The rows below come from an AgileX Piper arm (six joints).
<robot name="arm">
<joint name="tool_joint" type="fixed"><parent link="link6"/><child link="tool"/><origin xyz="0 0 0" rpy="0 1.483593 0"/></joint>
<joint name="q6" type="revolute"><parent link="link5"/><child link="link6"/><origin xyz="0.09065 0 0.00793"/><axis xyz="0.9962 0 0.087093"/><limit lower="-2.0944" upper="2.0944"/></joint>
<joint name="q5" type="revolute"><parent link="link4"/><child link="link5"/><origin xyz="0 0 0"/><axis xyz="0 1 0"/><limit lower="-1.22" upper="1.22"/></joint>
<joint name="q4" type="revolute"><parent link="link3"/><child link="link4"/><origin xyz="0.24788 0 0.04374"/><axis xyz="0.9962 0 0.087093"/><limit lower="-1.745" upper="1.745"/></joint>
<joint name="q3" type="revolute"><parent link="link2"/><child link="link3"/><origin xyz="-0.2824 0 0.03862"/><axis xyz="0 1 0"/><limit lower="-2.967" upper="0"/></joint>
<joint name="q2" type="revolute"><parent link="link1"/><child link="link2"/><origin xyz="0 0 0"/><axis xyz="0 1 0"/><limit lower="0" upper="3.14"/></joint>
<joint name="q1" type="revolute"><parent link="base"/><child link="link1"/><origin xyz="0 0 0.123"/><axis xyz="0 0 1"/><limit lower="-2.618" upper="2.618"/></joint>
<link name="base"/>
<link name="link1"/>
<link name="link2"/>
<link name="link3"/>
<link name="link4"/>
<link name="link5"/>
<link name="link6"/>
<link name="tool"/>
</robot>
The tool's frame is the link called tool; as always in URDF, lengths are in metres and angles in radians.
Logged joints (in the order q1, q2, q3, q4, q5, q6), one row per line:
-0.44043 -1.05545 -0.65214 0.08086 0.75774 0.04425
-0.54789 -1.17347 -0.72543 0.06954 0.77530 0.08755
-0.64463 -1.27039 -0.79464 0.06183 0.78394 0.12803
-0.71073 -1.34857 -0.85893 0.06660 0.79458 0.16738
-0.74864 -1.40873 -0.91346 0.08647 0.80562 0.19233
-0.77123 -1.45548 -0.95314 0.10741 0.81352 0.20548
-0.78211 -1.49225 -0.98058 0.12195 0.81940 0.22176
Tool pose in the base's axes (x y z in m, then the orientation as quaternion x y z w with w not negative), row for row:
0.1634 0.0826 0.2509 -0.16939 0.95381 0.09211 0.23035
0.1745 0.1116 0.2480 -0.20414 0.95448 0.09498 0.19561
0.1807 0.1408 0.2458 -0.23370 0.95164 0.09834 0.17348
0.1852 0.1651 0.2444 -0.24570 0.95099 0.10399 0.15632
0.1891 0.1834 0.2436 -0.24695 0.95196 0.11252 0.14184
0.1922 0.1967 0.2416 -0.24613 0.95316 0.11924 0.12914
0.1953 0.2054 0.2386 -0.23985 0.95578 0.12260 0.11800
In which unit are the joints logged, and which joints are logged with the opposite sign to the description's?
The joints are logged in radians. Opposite sign: q1, q2.
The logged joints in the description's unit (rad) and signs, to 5 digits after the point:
0.44043 1.05545 -0.65214 0.08086 0.75774 0.04425
0.54789 1.17347 -0.72543 0.06954 0.77530 0.08755
0.64463 1.27039 -0.79464 0.06183 0.78394 0.12803
0.71073 1.34857 -0.85893 0.06660 0.79458 0.16738
0.74864 1.40873 -0.91346 0.08647 0.80562 0.19233
0.77123 1.45548 -0.95314 0.10741 0.81352 0.20548
0.78211 1.49225 -0.98058 0.12195 0.81940 0.22176

